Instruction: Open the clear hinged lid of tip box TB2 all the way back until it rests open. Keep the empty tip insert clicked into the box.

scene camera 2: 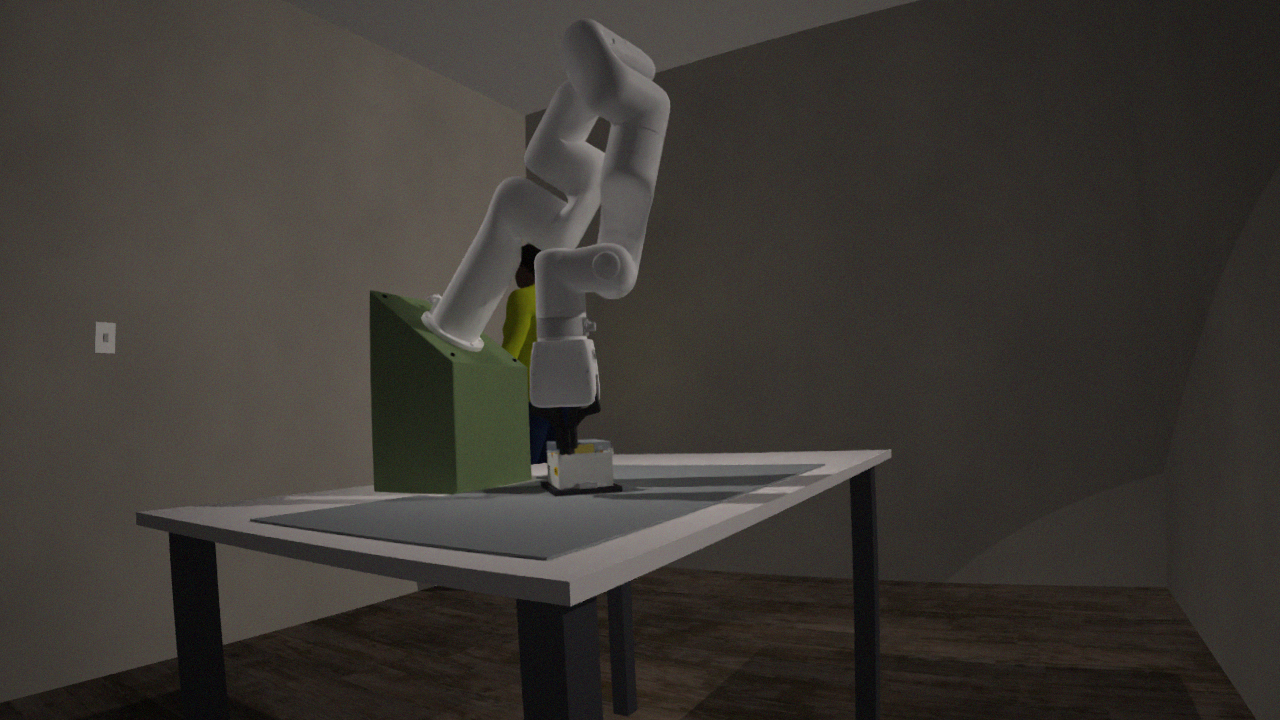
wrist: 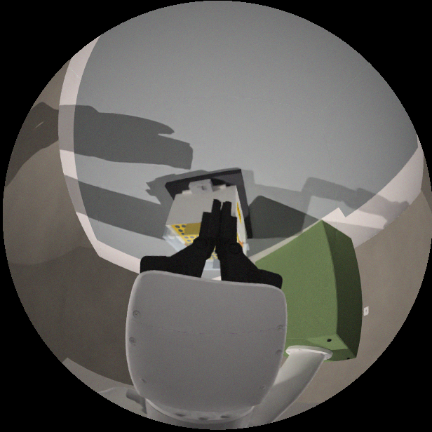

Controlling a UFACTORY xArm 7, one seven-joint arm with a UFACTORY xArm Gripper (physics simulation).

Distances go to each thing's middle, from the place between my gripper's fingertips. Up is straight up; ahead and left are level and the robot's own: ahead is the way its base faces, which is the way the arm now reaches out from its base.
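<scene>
Clear lid [wrist: 178, 236]: 8 cm to the left of my hand, 3 cm behind it and 1 cm above it.
</scene>
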